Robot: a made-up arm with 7 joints.
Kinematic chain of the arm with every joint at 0, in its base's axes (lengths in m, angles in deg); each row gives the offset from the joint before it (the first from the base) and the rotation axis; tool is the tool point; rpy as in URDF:
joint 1: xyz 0 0 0.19 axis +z
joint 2: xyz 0 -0.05 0.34 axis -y
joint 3: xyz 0 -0.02 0.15 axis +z
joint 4: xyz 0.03 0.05 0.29 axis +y
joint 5: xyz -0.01 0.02 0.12 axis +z
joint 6: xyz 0 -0.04 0.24 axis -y
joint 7: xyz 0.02 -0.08 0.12 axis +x
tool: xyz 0 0 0 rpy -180 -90 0
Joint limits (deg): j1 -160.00..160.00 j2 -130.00..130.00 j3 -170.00..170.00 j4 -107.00..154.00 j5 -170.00..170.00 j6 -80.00..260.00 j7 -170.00..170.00
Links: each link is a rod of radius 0.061 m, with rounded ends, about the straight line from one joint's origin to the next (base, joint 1, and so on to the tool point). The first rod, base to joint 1, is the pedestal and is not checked.
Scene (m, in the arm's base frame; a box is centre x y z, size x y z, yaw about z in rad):
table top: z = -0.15
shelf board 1: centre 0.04 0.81 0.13 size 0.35 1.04 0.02 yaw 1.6
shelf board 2: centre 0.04 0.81 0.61 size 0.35 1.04 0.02 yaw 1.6
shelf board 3: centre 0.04 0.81 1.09 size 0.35 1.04 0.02 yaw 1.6
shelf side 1: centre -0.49 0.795 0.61 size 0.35 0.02 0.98 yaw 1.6
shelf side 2: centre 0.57 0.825 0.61 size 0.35 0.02 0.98 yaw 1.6
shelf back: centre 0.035 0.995 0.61 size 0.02 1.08 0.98 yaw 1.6
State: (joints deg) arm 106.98 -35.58 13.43 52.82 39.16 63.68 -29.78
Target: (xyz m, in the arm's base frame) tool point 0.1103 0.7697 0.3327
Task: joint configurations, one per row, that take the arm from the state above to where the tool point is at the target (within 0.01 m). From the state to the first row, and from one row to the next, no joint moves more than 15 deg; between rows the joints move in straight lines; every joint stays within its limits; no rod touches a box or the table.
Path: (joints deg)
1: 101.94 -36.61 26.98 59.63 47.63 53.94 -31.59
2: 96.89 -37.63 40.53 66.45 56.10 44.19 -33.41
3: 91.85 -38.66 54.08 73.26 64.57 34.45 -35.22
4: 86.81 -39.68 67.63 80.08 73.04 24.70 -37.03
5: 81.76 -40.71 81.18 86.89 81.51 14.96 -38.84
6: 82.47 -43.49 66.74 91.14 76.81 24.89 -37.03
7: 83.17 -46.28 52.30 95.39 72.10 34.82 -35.22
8: 83.87 -49.07 37.86 99.65 67.40 44.76 -33.41
9: 84.57 -51.85 23.42 103.90 62.70 54.69 -31.59
10: 85.28 -54.64 8.98 108.15 58.00 64.62 -29.78
11: 86.57 -59.43 7.92 95.31 53.54 62.80 -29.78
12: 87.87 -64.23 6.87 82.47 49.07 60.98 -29.78
13: 89.17 -69.02 5.81 69.62 44.61 59.15 -29.78
14: 90.47 -73.81 4.76 56.78 40.14 57.33 -29.78

